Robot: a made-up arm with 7 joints.
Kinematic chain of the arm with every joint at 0, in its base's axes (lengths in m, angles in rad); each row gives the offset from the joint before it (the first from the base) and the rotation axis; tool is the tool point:
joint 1: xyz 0 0 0 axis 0 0.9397 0.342
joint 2: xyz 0 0 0 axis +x
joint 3: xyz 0 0 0 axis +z
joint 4: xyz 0.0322 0 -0.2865 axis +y
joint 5: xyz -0.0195 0 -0.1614 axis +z
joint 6: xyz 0 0 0 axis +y
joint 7: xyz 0 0 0 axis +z
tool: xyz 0 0 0
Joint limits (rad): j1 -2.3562..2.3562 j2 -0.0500..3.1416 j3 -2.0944..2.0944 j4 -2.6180..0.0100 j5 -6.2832..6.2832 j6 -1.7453..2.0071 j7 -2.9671..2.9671
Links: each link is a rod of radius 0.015 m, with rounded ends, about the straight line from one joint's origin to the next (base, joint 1, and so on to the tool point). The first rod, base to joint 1, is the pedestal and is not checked.
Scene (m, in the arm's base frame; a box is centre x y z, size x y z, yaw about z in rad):
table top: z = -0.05
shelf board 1: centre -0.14 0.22 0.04 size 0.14 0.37 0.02 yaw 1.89
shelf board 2: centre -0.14 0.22 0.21 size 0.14 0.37 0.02 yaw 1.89
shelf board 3: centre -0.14 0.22 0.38 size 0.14 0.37 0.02 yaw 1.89
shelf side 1: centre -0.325 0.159 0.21 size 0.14 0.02 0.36 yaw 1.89
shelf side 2: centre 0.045 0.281 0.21 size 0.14 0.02 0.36 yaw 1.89
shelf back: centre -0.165 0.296 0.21 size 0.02 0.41 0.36 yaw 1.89
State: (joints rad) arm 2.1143 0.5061 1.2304 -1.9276 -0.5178 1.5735 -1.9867
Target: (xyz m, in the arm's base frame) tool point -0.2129 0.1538 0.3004
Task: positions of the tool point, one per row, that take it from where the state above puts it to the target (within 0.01 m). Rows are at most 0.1 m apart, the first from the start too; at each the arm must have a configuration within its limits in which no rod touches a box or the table.
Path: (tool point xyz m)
1: -0.2041 0.1229 0.1314
2: -0.1792 0.0634 0.1284
3: -0.1863 0.0771 0.1855
4: -0.1854 0.0743 0.2454
5: -0.1804 0.0555 0.3004
6: -0.1995 0.1057 0.3036
7: -0.2129 0.1538 0.3004

